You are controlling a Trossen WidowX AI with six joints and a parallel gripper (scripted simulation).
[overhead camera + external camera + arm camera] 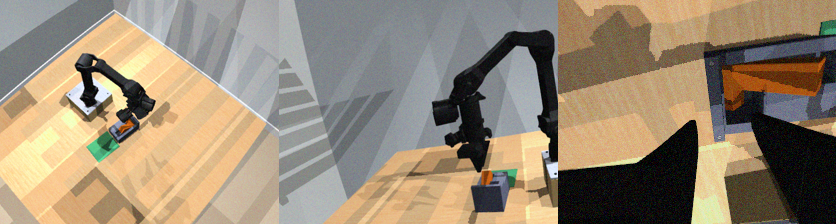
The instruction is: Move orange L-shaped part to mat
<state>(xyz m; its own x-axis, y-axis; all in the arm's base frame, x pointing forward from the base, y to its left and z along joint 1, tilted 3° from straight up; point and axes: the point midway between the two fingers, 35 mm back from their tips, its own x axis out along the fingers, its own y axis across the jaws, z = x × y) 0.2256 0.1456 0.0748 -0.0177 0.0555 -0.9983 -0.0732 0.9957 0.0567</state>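
My gripper tip is 10 cm above the orange L-shaped part and 4 cm to the left of it. Round my gripper tip: green mat (22 cm to the right, 16 cm below, 1 cm ahead).
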